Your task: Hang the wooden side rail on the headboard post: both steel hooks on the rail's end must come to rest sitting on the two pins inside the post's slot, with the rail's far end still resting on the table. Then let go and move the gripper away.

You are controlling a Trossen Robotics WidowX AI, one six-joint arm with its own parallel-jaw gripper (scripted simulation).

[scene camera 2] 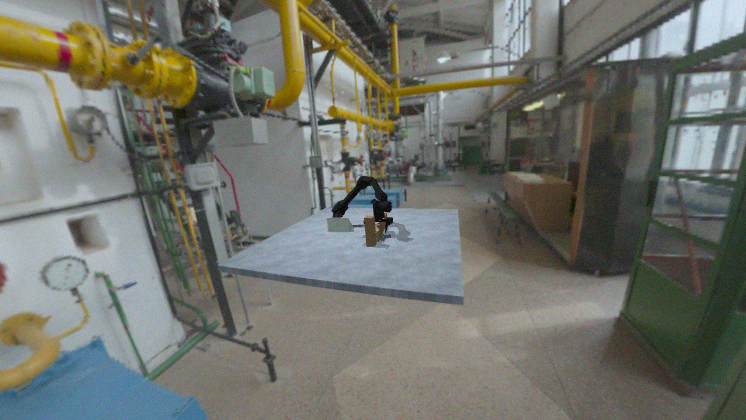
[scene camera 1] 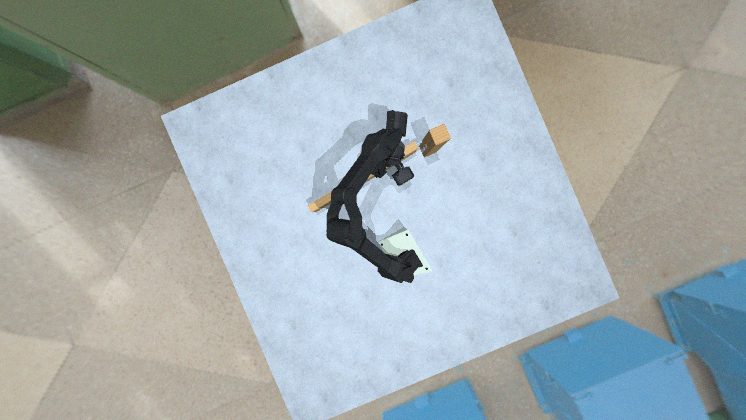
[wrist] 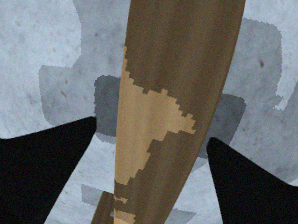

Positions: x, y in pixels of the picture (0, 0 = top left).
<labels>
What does my gripper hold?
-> Nothing.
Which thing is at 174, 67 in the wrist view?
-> A wooden side rail.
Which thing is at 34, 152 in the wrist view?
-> My gripper.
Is my gripper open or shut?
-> Open.
</labels>
